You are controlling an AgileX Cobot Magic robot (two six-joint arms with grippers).
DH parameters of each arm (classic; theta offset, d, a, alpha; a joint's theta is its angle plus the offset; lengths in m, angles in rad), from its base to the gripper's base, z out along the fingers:
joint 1: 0 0.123 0 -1.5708
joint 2: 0.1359 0 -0.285 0
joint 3: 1.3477 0 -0.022 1.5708
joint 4: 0 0.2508 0 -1.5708
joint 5: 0 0 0.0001 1.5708
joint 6: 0 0.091 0 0
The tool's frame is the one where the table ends.
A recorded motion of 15 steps. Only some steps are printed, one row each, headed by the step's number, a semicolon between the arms.
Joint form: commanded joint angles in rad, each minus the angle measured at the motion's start. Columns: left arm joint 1, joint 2, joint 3, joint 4, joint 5, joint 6; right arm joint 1, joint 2, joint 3, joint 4, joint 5, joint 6.
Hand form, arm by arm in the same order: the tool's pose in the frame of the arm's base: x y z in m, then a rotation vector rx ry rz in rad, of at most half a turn. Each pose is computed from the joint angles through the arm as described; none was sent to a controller.
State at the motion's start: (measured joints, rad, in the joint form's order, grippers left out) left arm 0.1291 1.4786 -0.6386 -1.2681 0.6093 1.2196; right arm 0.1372 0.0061 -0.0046 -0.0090 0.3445 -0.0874
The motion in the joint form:
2: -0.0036 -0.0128 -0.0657 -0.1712 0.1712 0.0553; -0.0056 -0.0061 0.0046 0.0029 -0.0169 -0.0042
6: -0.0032 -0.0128 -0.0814 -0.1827 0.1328 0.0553; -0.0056 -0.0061 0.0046 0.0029 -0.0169 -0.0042
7: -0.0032 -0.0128 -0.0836 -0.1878 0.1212 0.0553; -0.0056 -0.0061 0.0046 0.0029 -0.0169 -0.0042
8: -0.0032 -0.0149 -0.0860 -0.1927 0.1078 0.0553; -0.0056 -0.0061 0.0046 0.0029 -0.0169 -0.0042
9: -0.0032 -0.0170 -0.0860 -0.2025 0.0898 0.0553; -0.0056 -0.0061 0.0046 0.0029 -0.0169 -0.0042
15: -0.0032 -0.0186 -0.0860 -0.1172 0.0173 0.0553; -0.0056 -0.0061 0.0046 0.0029 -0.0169 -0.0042
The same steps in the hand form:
2: 0.2695 -0.0300 0.2216 0.0990 2.2537 -0.8985; 0.0535 0.0069 0.1836 -0.2055 1.7996 0.0225
6: 0.2746 -0.0269 0.2249 0.0723 2.2390 -0.8555; 0.0535 0.0069 0.1836 -0.2055 1.7996 0.0225
7: 0.2757 -0.0260 0.2254 0.0615 2.2358 -0.8444; 0.0535 0.0069 0.1836 -0.2055 1.7996 0.0225
8: 0.2767 -0.0250 0.2264 0.0508 2.2309 -0.8306; 0.0535 0.0069 0.1836 -0.2055 1.7996 0.0225
9: 0.2776 -0.0237 0.2269 0.0314 2.2260 -0.8151; 0.0535 0.0069 0.1836 -0.2055 1.7996 0.0225
15: 0.2776 -0.0178 0.2217 0.0781 2.2707 -0.6870; 0.0535 0.0069 0.1836 -0.2055 1.7996 0.0225

